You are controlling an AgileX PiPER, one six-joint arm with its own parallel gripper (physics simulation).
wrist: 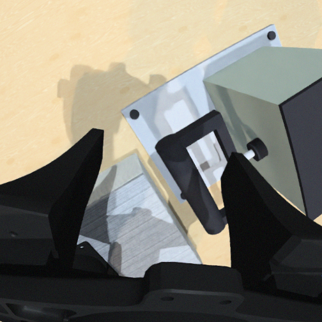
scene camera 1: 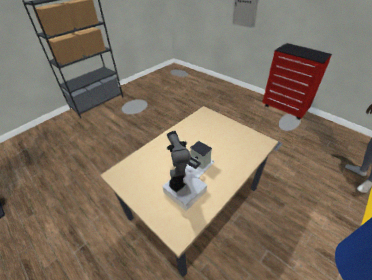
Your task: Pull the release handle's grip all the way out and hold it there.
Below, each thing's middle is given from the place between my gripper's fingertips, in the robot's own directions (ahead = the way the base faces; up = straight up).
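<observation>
The pale mounting plate point(wrist: 181, 100) is 190 mm below my hand, and from that same hand I find it 110 mm ahead and 90 mm to the right.
</observation>
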